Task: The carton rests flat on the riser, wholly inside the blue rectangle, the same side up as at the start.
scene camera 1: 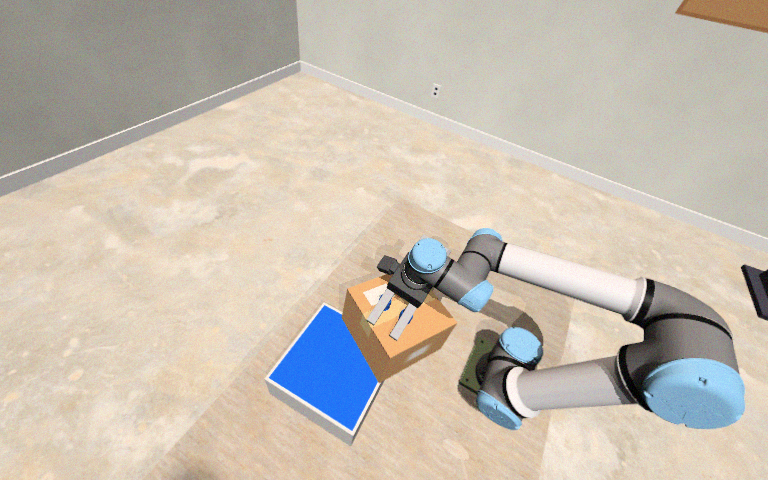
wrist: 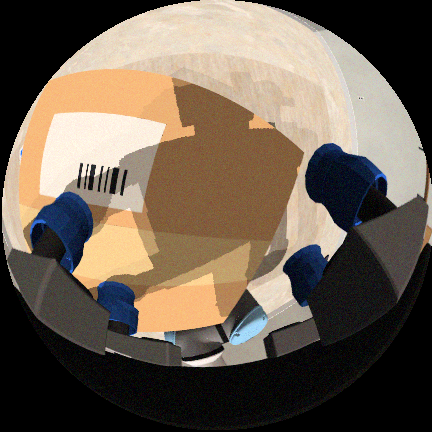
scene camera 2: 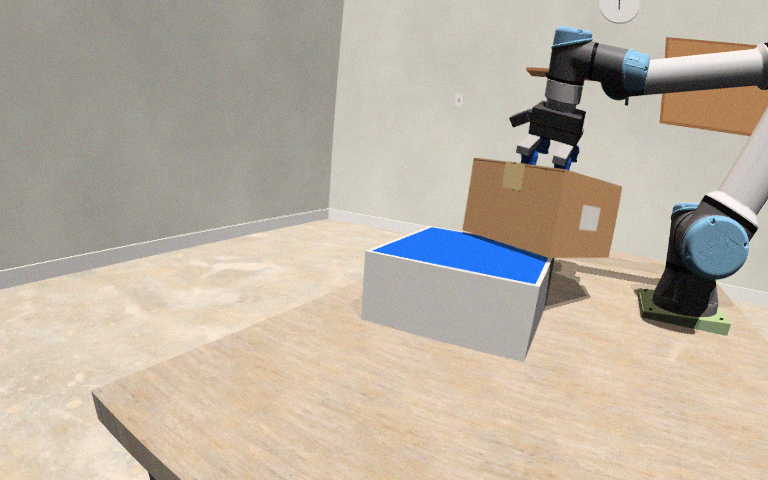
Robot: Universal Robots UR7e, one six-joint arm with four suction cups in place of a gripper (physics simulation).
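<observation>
The brown carton (scene camera 1: 362,333) (scene camera 2: 509,209) (wrist: 215,200) hangs off the table under my gripper (scene camera 1: 395,310) (scene camera 2: 546,158) (wrist: 207,245), slightly tilted, its taped, barcode-labelled face up. The two left cups lie over the carton in the wrist view; the right cups appear past its edge, and their contact is unclear. The pale riser (scene camera 1: 308,411) (scene camera 2: 447,305) stands on the table with the blue rectangle (scene camera 1: 322,367) (scene camera 2: 453,249) on top. The carton is at the riser's arm-side edge and hides part of the rectangle; its exact clearance is unclear.
The wooden table (scene camera 1: 254,447) (scene camera 2: 339,396) bears the riser and the arm's green base plate (scene camera 1: 470,367) (scene camera 2: 713,323). The arm's upper links reach out to the right. A wall outlet (scene camera 1: 436,90) and a brown board (scene camera 2: 707,107) are on the far wall.
</observation>
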